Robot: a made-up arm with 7 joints. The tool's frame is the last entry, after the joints.
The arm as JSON. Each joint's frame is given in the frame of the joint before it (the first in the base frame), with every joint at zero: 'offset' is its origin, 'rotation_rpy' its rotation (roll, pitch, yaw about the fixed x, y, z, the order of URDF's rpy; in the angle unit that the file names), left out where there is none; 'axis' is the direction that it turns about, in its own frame. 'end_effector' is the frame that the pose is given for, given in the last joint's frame.
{
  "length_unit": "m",
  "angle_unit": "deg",
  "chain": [
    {
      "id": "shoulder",
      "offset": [
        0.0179,
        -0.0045,
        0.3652
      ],
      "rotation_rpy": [
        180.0,
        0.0,
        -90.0
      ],
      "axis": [
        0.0,
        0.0,
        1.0
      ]
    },
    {
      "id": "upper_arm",
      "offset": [
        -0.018,
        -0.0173,
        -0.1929
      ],
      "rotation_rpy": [
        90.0,
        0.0,
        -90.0
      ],
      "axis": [
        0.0,
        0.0,
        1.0
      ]
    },
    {
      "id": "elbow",
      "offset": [
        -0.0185,
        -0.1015,
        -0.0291
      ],
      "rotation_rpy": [
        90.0,
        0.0,
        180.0
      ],
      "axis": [
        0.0,
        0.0,
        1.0
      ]
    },
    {
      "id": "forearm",
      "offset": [
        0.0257,
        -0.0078,
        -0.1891
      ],
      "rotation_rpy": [
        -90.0,
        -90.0,
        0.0
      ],
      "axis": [
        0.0,
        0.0,
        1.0
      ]
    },
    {
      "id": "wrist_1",
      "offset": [
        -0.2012,
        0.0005,
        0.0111
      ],
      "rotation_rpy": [
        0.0,
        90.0,
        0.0
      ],
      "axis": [
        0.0,
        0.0,
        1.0
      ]
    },
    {
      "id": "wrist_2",
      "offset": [
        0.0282,
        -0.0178,
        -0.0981
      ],
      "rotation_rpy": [
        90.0,
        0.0,
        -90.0
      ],
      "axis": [
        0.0,
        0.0,
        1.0
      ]
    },
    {
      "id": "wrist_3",
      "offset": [
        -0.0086,
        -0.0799,
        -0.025
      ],
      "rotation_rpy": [
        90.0,
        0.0,
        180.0
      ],
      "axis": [
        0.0,
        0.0,
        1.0
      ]
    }
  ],
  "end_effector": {
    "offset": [
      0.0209,
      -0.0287,
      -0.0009
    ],
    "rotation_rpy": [
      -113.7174,
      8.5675,
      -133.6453
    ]
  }
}
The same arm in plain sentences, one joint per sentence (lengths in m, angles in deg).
The arm has seven revolute joints in a row. What follows holds with every joint at zero, and every direction is one of the base frame's.
The first joint lies 0.0179 m along +x and 0.0045 m along -y and 0.3652 m along +z from the base frame's origin and turns about -z.
The second joint lies 0.0173 m along +x and 0.018 m along +y and 0.1929 m along +z from the first joint and turns about +y.
The third joint lies 0.0185 m along -x and 0.0291 m along -y and 0.1015 m along +z from the second joint and turns about -z.
The fourth joint lies 0.0257 m along -x and 0.0078 m along -y and 0.1891 m along +z from the third joint and turns about +y.
The fifth joint lies 0.0005 m along -x and 0.0111 m along +y and 0.2012 m along +z from the fourth joint and turns about -z.
The sixth joint lies 0.0178 m along +x and 0.0282 m along -y and 0.0981 m along +z from the fifth joint and turns about +y.
The seventh joint lies 0.0086 m along -x and 0.025 m along -y and 0.0799 m along +z from the sixth joint and turns about -z.
The tool frame, which is the frame that the pose is given for, lies 0.0209 m along -x and 0.0287 m along -y and 0.0009 m along +z from the seventh joint; its axes are the base frame's turned by roll 66.28, pitch -8.57 and yaw -46.35 deg (as in URDF: about the fixed x, then y, then z).

